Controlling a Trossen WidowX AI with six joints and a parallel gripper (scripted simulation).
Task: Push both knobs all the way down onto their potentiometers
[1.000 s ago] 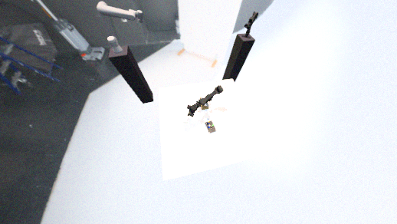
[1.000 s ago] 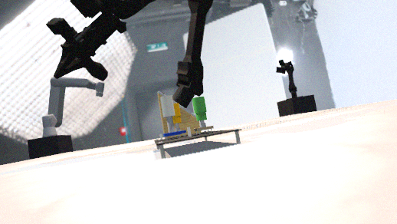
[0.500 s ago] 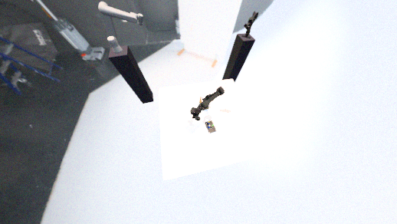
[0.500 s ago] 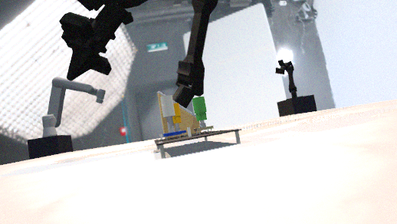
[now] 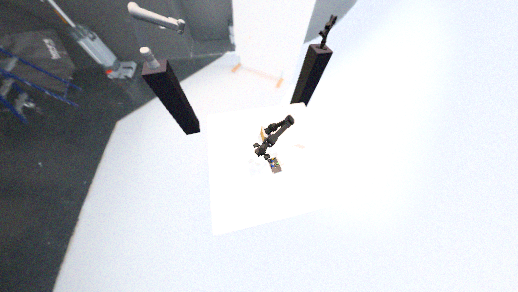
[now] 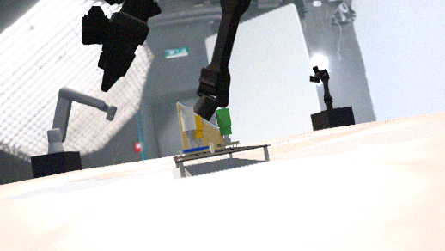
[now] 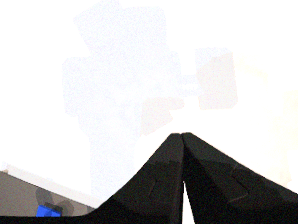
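Right now my gripper tip is 30 mm short of the yellow knob, 150 mm to the right of it and 80 mm above it. The rest, counted from my gripper tip: green knob: 90 mm ahead, 180 mm to the left, 90 mm below.
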